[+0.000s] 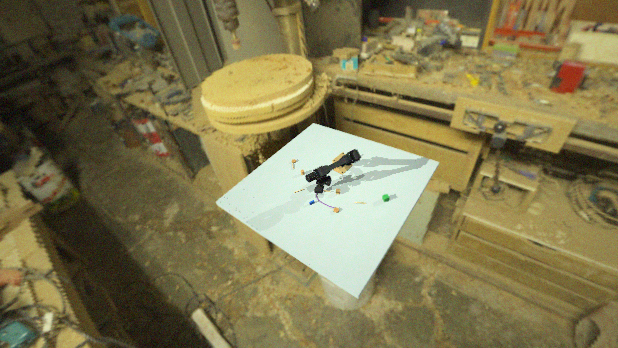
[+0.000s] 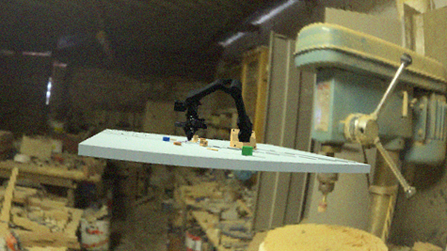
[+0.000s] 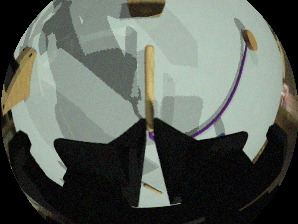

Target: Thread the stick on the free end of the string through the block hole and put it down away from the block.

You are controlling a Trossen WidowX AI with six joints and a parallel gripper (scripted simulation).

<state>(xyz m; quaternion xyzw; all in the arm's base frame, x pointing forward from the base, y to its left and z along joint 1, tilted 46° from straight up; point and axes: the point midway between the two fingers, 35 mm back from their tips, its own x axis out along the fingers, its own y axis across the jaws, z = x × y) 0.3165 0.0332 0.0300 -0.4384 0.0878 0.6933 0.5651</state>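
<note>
My gripper tip is 70 mm past the wooden block and 110 mm to the right of it. The rest, counted from my gripper tip: round wooden button 80 mm ahead, 210 mm to the left, 10 mm below; then small blue piece 130 mm ahead, 20 mm to the left; then thin wooden stick 10 mm behind, 10 mm to the left.
</note>
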